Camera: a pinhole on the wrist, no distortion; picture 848 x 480 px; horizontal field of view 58.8 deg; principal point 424.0 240.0 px. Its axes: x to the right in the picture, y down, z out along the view. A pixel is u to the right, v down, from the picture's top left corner.
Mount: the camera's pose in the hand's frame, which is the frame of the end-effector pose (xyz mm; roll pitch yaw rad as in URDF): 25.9 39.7 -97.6 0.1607 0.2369 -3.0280
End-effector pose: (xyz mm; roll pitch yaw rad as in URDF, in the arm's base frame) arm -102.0 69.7 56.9 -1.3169 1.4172 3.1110
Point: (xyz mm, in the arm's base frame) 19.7 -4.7 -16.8
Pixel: outside the picture
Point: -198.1 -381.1 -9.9
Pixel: 161.0 362.8
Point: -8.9 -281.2 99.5
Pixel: 370.6 99.3
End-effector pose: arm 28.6 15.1 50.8 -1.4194 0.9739 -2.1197
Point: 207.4 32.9 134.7
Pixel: 689.6 242.7
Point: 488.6 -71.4 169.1
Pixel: 526.8 199.5
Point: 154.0 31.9 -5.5
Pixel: 316.9 62.7
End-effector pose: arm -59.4 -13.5 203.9 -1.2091 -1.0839 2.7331
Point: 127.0 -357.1 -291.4
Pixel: outside the picture
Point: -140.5 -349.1 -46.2
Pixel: 679.2 79.9
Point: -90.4 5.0 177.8
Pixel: 541.7 331.3
